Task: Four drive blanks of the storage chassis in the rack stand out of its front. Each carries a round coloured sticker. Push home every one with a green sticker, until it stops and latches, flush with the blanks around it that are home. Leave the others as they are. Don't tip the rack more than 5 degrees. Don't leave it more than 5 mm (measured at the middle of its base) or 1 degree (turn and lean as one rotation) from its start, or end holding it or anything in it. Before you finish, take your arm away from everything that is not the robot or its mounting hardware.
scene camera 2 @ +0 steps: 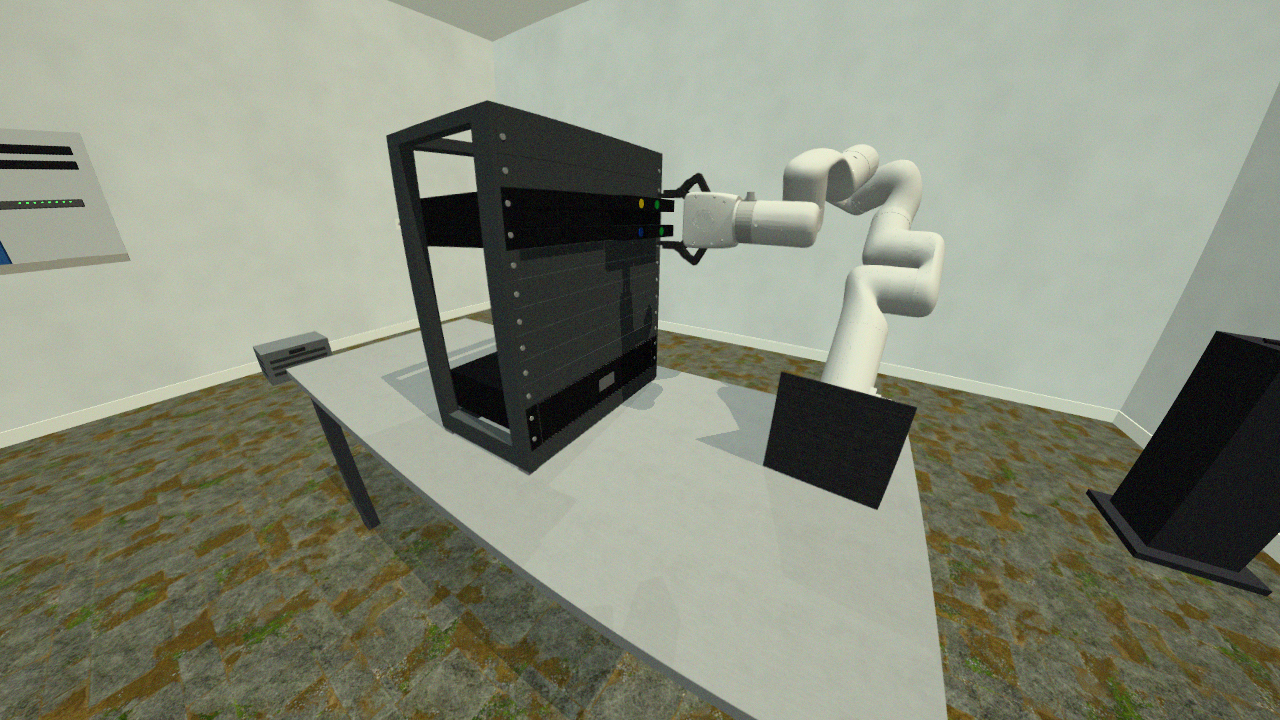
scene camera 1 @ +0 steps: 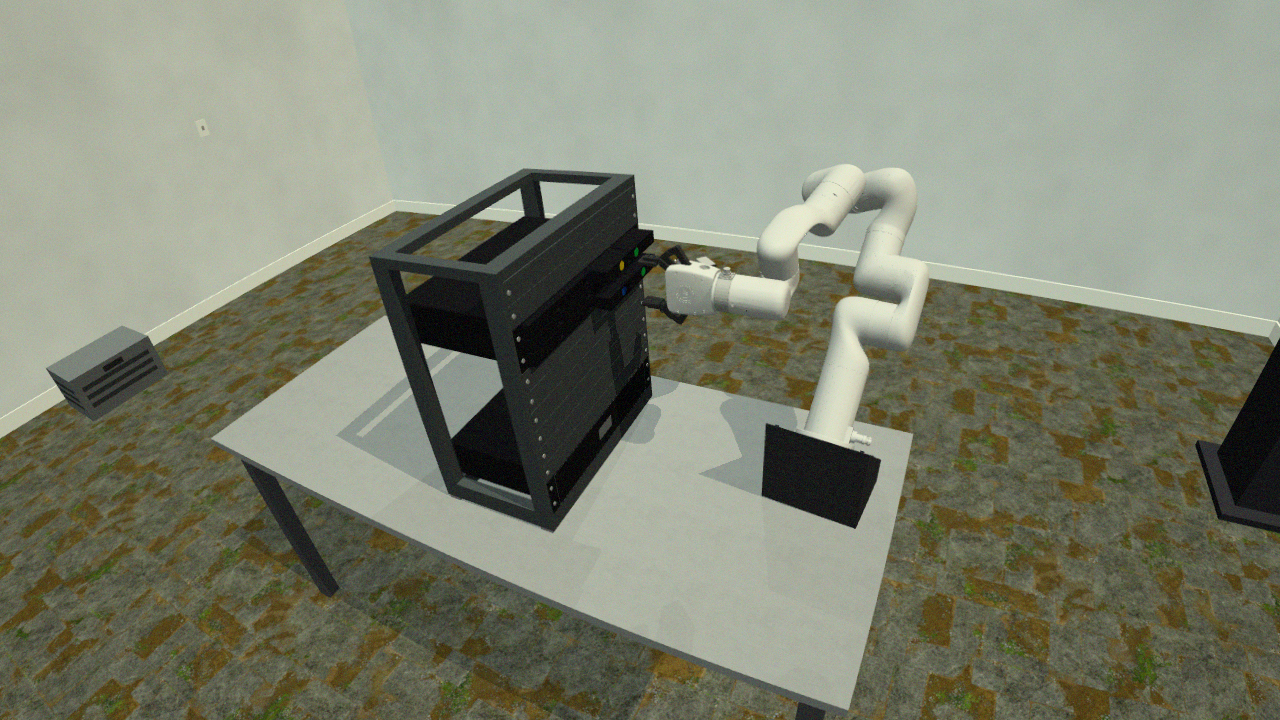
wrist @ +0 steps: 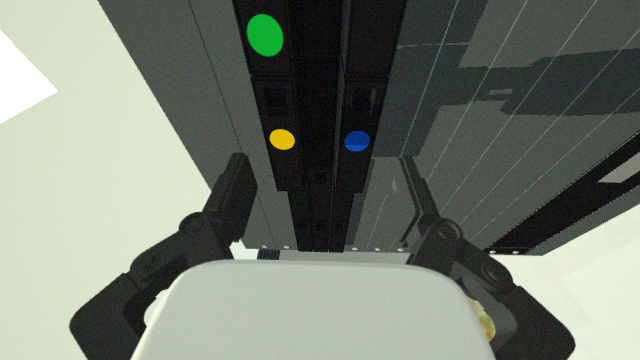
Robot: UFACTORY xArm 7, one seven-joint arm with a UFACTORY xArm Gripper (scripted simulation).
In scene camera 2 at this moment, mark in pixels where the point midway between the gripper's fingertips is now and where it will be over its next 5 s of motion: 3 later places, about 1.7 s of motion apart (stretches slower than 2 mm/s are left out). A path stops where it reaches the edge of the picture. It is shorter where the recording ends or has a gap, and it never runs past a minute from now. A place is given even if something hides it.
My gripper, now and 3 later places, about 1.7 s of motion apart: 660, 219; 678, 219; 663, 231; 653, 230
